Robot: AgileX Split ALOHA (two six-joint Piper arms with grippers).
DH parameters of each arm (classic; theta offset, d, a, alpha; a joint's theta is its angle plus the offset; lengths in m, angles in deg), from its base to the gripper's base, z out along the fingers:
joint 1: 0 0.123 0 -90
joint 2: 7.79 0 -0.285 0
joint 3: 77.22 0 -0.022 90
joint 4: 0 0.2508 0 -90
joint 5: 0 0 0.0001 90
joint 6: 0 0.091 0 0
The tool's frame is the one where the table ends.
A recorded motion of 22 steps. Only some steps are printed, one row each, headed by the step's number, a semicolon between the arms.
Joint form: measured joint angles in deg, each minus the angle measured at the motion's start. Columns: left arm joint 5, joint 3, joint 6, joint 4, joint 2, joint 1; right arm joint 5, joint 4, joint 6, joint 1, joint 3, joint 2.
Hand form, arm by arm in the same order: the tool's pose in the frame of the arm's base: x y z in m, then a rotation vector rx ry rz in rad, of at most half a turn. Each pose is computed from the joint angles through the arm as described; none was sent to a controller.
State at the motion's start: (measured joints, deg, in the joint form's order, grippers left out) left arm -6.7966 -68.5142 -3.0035 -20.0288 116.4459 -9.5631; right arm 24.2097 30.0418 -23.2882 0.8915 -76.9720 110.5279
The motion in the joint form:
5: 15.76 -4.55 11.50 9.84 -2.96 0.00; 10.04 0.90 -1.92 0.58 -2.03 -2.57
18: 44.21 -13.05 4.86 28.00 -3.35 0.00; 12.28 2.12 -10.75 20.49 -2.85 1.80
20: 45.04 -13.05 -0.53 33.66 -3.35 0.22; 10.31 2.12 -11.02 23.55 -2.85 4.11
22: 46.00 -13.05 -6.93 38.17 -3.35 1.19; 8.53 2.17 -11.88 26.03 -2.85 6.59
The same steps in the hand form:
5: 0.4238 -0.0740 0.1756 0.1771 2.3397 -0.1282; 0.4119 0.0370 0.2272 -0.1261 2.4984 0.3878
18: 0.4160 -0.0623 0.1939 0.3877 2.6515 0.1056; 0.3799 0.1797 0.1987 -0.7563 2.5001 0.5082
20: 0.4165 -0.0550 0.1942 0.3417 2.6580 0.1852; 0.3752 0.2007 0.1827 -0.8144 2.4994 0.5079
22: 0.4172 -0.0433 0.1947 0.2355 2.6674 0.2443; 0.3708 0.2178 0.1651 -0.8744 2.5000 0.5016

